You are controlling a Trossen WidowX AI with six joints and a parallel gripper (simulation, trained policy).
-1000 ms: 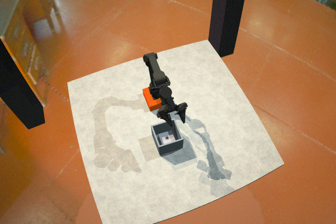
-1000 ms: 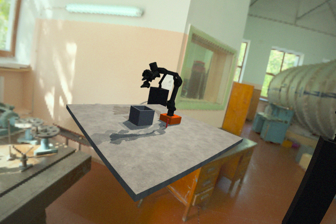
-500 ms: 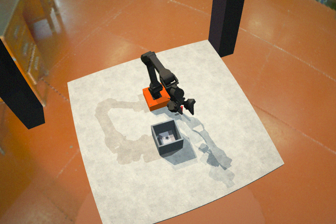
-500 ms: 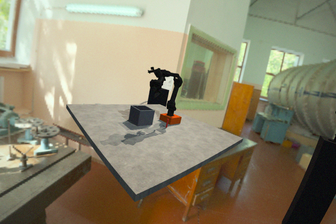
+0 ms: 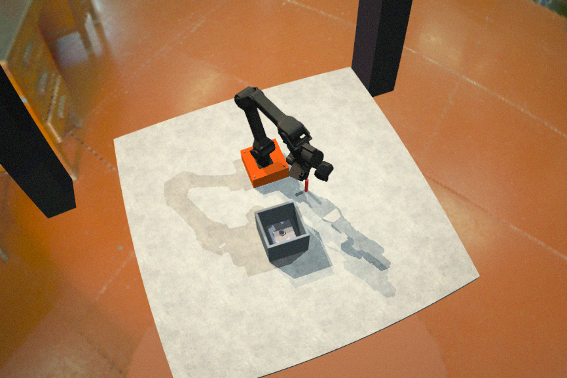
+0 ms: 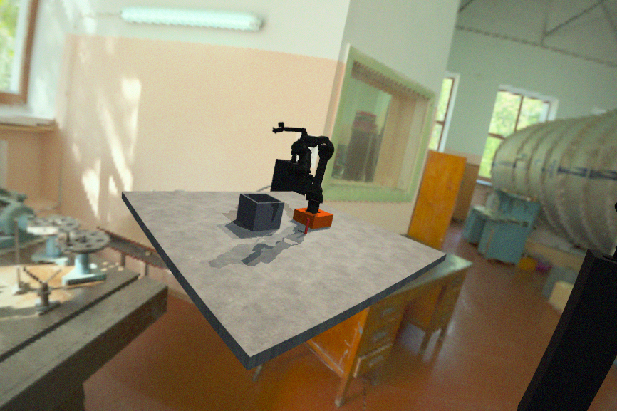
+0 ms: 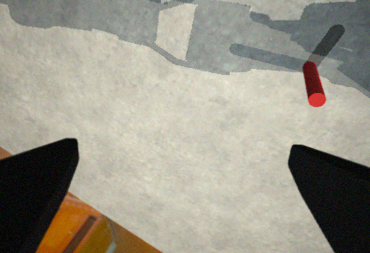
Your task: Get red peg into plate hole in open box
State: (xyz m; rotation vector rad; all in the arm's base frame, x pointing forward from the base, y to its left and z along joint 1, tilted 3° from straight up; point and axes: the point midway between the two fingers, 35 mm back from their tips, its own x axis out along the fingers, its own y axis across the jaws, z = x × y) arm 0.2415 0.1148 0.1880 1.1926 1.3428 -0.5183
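Right now the red peg is 80 mm behind my gripper tip and 180 mm below it. The rest, counted from my gripper tip: light plate (80 mm ahead, 180 mm to the right, 180 mm below).
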